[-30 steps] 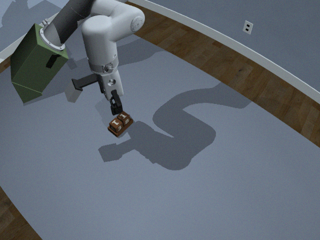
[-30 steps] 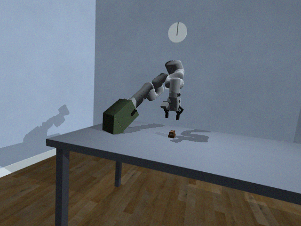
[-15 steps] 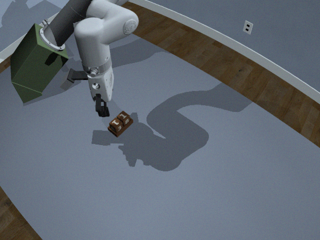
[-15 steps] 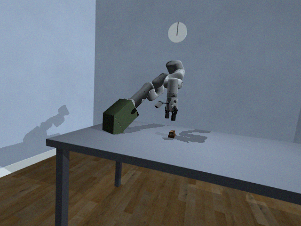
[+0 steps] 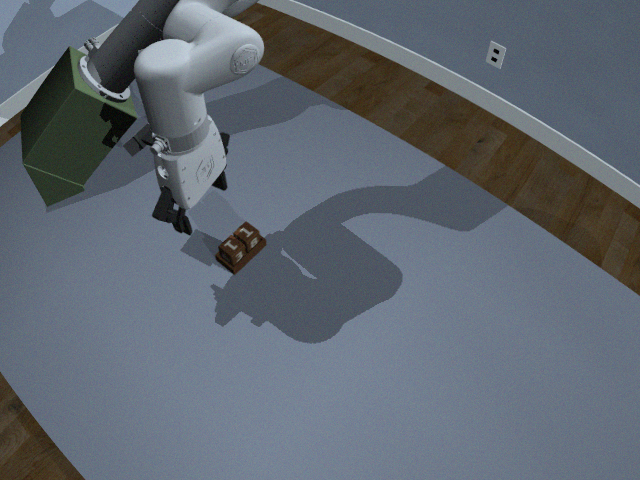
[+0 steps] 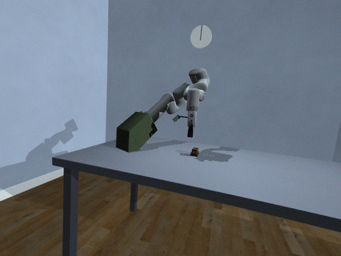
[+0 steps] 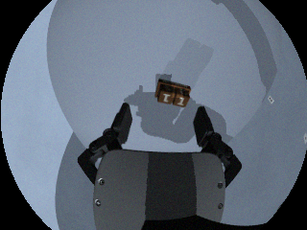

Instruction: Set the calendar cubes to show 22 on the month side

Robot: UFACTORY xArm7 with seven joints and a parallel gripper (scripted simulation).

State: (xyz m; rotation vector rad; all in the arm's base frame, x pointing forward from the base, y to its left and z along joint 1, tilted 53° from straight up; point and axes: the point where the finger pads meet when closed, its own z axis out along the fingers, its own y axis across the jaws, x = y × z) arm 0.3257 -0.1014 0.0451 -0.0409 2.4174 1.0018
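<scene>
Right now my hand is 3 cm short of the brown cube, 5 cm to the right of it and 11 cm above it. Also, from my hand: brown tray 3 cm ahead, 3 cm to the left, 13 cm below.
</scene>
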